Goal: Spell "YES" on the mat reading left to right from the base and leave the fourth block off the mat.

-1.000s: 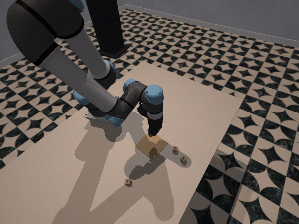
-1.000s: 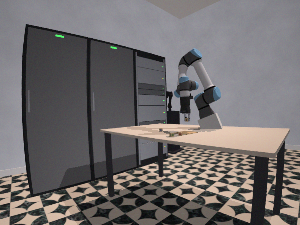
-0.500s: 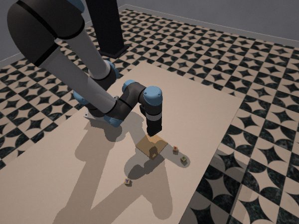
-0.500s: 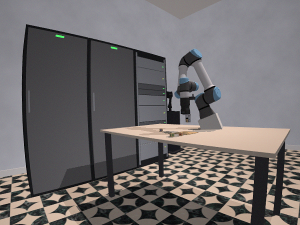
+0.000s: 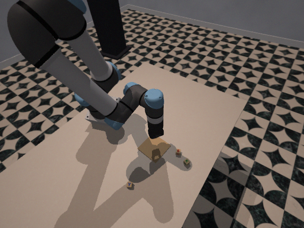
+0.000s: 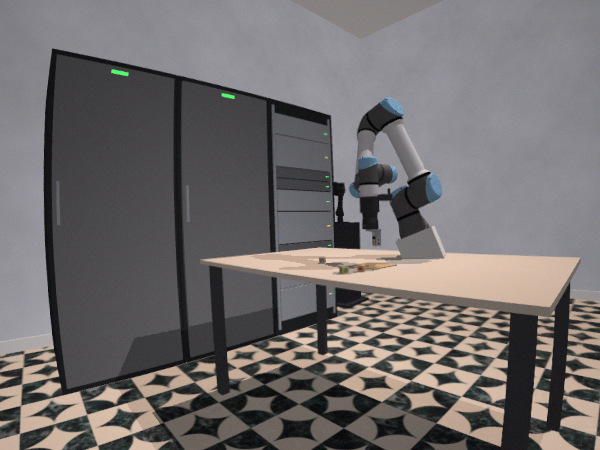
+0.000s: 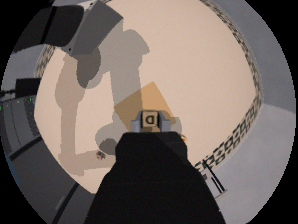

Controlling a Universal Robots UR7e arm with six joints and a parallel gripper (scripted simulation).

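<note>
My hand is 20 mm to the left of the mat and 100 mm above it. From my hand the other things lie so: S block: 10 mm below.
</note>
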